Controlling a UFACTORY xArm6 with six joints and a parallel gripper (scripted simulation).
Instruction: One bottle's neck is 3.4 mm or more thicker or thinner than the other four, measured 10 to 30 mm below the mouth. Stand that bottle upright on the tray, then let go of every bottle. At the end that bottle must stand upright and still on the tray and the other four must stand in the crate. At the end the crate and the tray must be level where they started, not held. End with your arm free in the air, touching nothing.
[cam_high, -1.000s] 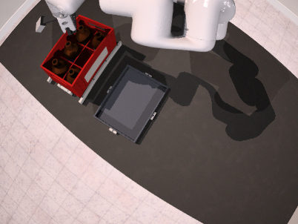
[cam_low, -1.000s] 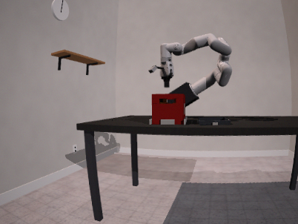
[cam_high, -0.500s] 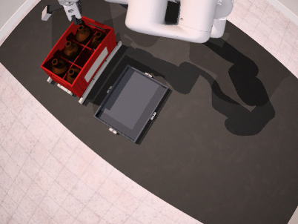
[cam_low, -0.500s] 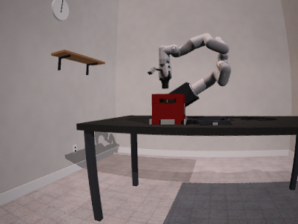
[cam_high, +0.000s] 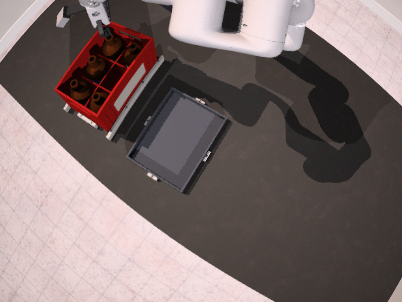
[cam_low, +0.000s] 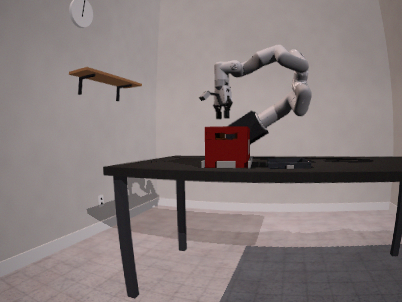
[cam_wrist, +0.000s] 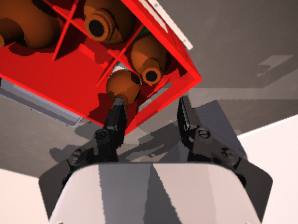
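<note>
Right now the red crate is 16 cm below my hand, 7 cm ahead of it and 6 cm to the left of it. The rest, counted from my hand: dark flat tray 35 cm to the left, 23 cm below, 5 cm ahead.
</note>
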